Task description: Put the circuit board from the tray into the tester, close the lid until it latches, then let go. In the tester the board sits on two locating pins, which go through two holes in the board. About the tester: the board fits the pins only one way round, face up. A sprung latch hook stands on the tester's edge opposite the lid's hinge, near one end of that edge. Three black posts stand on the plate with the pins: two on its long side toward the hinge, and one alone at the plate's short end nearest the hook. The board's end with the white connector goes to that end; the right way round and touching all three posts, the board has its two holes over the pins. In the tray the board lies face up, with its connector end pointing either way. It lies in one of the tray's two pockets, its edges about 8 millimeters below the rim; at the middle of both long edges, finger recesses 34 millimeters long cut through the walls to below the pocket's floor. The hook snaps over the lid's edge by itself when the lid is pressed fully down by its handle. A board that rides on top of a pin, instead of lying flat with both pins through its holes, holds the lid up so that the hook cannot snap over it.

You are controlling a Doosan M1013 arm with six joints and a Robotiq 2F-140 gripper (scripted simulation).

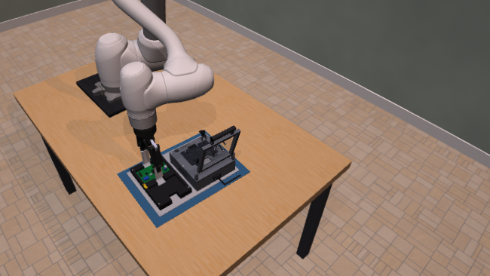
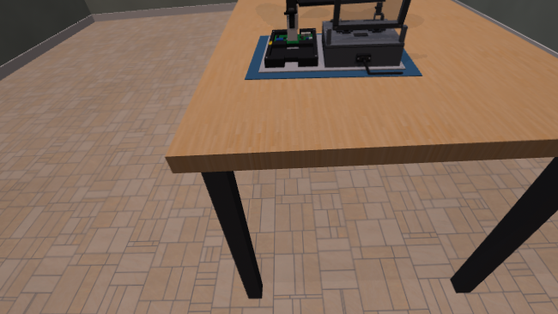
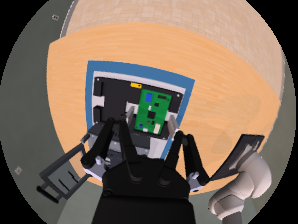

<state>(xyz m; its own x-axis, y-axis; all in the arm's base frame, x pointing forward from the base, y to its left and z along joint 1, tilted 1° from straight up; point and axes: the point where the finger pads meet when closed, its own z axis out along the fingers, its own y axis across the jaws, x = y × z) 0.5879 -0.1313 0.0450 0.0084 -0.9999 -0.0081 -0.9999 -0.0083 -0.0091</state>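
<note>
Now: the green circuit board 40 mm below my hand. The rest, counted from my hand: latch hook: 230 mm to the left, 30 mm above; lid: 180 mm ahead, 170 mm to the left, 130 mm above.
</note>
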